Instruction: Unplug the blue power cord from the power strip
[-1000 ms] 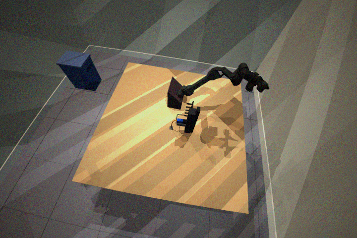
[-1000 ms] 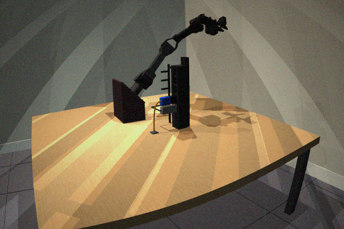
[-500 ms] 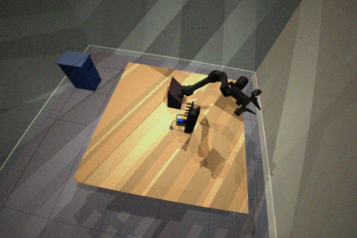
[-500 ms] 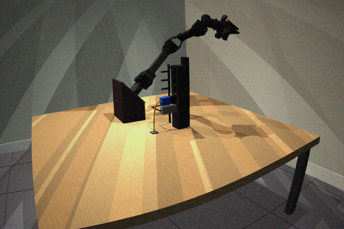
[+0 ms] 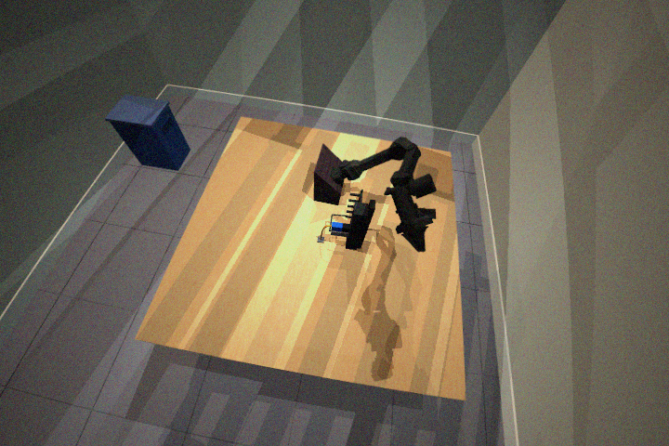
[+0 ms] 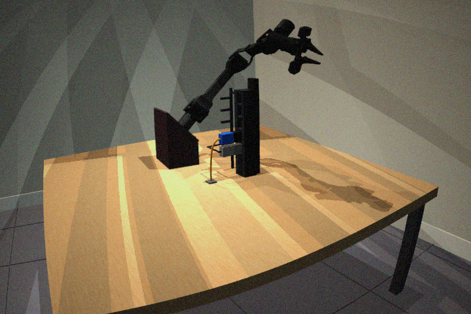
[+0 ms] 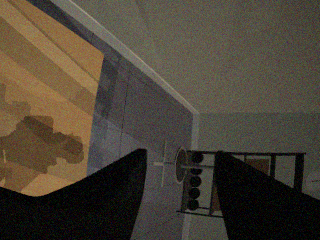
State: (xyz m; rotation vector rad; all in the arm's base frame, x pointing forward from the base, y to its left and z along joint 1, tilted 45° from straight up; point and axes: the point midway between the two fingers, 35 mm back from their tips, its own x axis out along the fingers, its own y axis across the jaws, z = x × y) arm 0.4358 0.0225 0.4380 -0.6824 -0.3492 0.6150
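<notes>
Right now the blue plug is 190 mm behind my gripper tip, 260 mm to the right of it and 280 mm below it.
</notes>
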